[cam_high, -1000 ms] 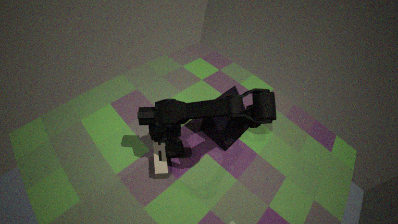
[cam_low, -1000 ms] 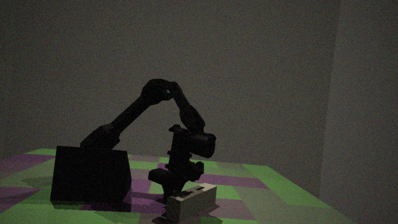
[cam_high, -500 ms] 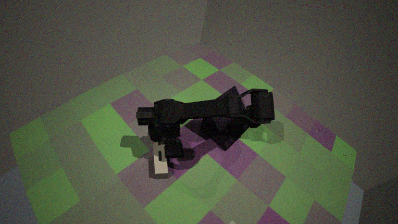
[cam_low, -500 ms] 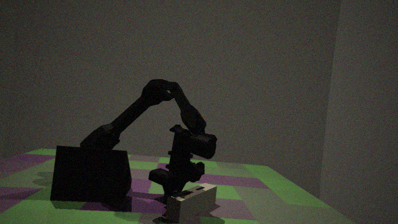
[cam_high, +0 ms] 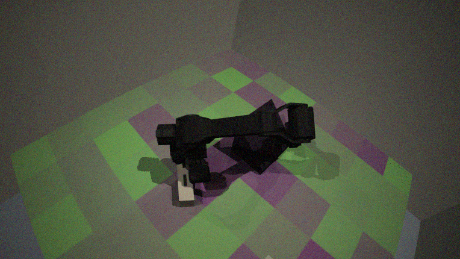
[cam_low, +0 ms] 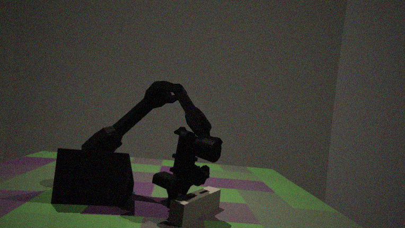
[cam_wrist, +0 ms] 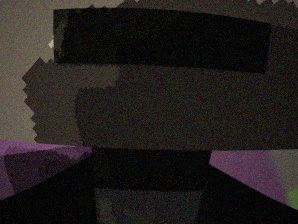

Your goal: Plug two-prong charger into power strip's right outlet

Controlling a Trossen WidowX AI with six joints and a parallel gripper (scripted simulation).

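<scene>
My gripper tip is 10 mm to the left of the dark charger, 10 mm below it and 10 mm short of it.
</scene>
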